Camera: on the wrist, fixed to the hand. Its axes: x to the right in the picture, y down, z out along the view.
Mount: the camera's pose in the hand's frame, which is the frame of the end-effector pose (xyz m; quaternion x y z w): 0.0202 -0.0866 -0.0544 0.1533 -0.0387 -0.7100 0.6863
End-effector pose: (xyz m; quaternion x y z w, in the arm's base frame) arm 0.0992 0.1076 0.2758 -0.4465 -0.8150 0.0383 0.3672
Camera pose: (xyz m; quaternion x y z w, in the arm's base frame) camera 0.0663 0.0566 0.3606 0.3300 -0.8847 -0.0922 0.3161
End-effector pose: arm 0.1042 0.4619 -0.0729 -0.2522 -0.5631 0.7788 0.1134
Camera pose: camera 0.1061 0.5453 -0.0103 0.2742 -0.4505 0.5500 0.6476
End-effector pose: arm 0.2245 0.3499 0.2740 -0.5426 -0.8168 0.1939 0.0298
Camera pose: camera 0.1546 0.3544 0.3512 0.2196 -0.9172 0.2581 0.2097
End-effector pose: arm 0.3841 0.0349 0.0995 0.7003 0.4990 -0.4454 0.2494
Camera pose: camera 0.3269 0.1204 0.1162 -0.1473 -0.7617 0.5863 0.2331
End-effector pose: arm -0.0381 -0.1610 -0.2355 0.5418 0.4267 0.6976 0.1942
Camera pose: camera -0.1116 -0.1186 -0.2960 0.1256 0.7769 0.2545 0.5620
